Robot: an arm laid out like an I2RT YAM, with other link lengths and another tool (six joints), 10 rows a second.
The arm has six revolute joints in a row. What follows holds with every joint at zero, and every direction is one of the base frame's.
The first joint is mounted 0.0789 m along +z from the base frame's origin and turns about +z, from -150 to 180 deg.
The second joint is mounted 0.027 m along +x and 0.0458 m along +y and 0.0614 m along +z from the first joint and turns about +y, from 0 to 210 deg.
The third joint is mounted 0.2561 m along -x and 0.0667 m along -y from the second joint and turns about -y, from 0 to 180 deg.
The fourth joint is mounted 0.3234 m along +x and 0.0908 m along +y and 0.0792 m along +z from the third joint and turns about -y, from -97 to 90 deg.
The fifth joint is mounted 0.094 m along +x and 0.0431 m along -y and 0.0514 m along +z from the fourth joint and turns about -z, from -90 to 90 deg.
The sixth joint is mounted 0.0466 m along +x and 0.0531 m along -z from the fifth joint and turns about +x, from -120 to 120 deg.
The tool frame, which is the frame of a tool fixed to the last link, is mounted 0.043 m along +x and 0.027 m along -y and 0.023 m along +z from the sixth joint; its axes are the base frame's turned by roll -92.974, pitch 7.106 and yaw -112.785 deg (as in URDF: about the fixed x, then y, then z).
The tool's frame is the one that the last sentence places.
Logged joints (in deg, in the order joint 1, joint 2, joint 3, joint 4, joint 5, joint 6), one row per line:
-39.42 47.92 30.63 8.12 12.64 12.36
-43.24 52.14 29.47 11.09 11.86 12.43
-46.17 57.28 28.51 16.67 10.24 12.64
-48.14 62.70 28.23 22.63 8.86 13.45
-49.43 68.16 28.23 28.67 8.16 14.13
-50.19 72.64 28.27 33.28 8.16 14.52
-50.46 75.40 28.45 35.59 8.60 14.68
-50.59 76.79 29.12 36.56 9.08 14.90
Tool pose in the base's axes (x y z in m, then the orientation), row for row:
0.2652 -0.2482 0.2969 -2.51 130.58 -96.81
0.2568 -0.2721 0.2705 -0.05 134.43 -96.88
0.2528 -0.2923 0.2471 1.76 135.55 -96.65
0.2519 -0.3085 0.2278 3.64 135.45 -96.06
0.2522 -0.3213 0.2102 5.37 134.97 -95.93
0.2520 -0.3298 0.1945 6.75 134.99 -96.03
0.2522 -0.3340 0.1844 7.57 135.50 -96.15
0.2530 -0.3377 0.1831 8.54 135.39 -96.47
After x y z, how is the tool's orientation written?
As a rotation vector, in degrees.
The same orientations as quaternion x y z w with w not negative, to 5 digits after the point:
-0.01526 0.79394 -0.58862 0.15150
-0.00030 0.80497 -0.58012 0.12445
0.01050 0.80852 -0.57649 0.11764
0.02175 0.80950 -0.57409 0.12105
0.03216 0.80831 -0.57451 0.12468
0.04040 0.80793 -0.57475 0.12360
0.04519 0.80890 -0.57399 0.11910
0.05095 0.80767 -0.57549 0.11786

